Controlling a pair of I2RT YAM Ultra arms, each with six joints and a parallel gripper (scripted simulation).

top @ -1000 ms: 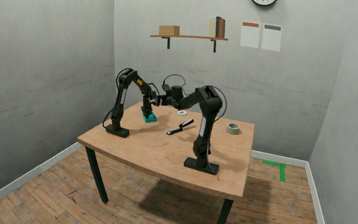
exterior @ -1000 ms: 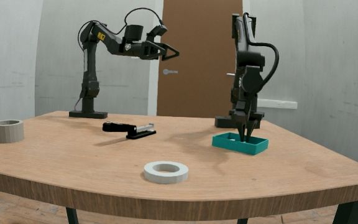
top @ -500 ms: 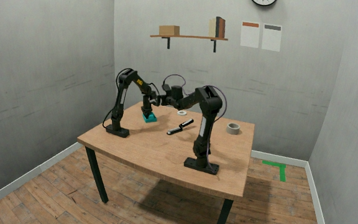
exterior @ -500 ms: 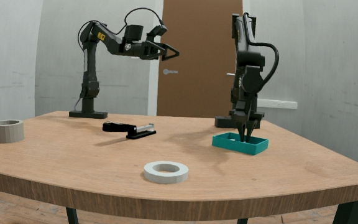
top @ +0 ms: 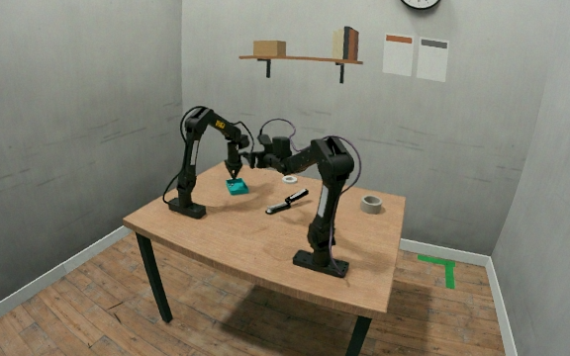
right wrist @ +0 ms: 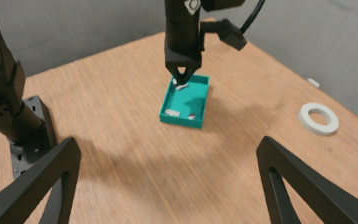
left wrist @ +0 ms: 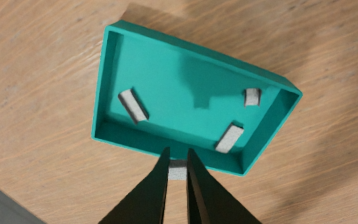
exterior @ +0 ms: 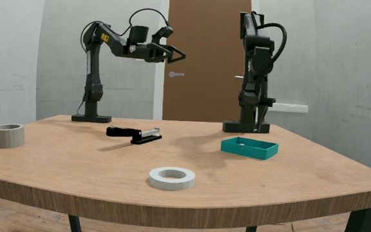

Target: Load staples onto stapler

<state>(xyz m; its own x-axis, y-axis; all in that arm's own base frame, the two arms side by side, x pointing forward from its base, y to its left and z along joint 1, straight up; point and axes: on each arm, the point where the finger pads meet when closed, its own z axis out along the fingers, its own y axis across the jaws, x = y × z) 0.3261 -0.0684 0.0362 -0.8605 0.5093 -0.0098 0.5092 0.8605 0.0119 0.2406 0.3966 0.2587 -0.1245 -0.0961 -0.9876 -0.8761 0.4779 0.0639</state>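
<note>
The teal tray lies 1 cm ahead of my left hand, 1 cm to the right of it and 5 cm below it. The rest, counted from my left hand: black stapler (1 cm behind, 34 cm to the right, 4 cm below).
</note>
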